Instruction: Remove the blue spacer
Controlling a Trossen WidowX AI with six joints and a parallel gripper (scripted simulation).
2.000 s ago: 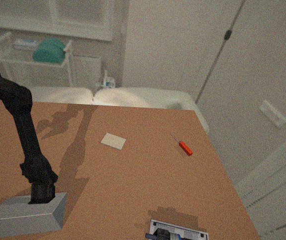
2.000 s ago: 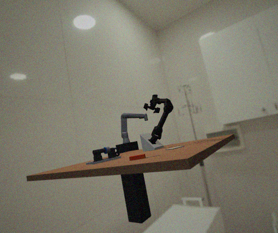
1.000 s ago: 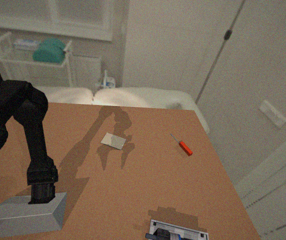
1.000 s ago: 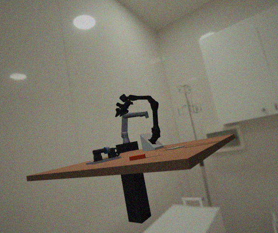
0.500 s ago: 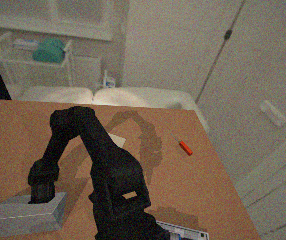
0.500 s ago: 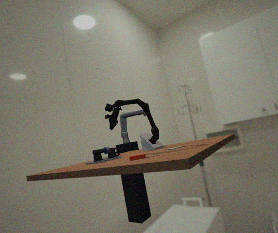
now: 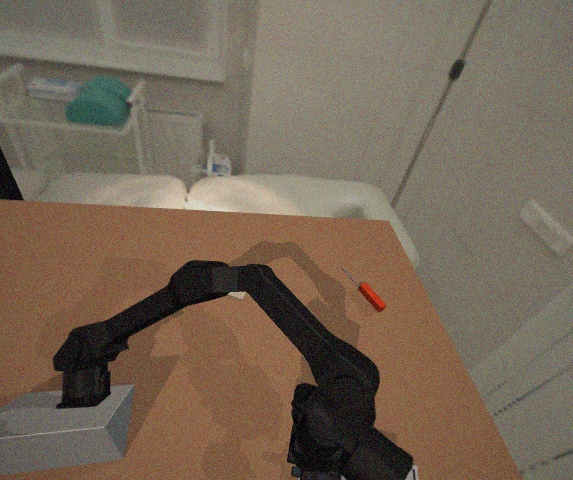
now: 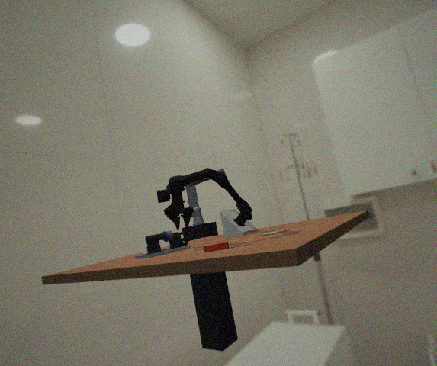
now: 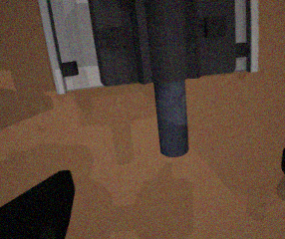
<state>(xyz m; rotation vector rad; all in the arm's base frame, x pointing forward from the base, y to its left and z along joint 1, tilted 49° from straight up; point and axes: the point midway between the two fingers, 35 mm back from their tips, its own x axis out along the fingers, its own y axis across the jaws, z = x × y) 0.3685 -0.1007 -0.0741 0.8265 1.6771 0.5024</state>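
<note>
The dark shaft lies 60 mm ahead of my gripper tip, 20 mm to the right of it and 20 mm below it. From my gripper tip the other things lie so: white card: 130 mm behind, 460 mm to the left, 100 mm below; then blue spacer: 100 mm ahead, 30 mm to the right, 20 mm below; then pale grey spacer: 80 mm ahead, 20 mm to the right, 20 mm below.
</note>
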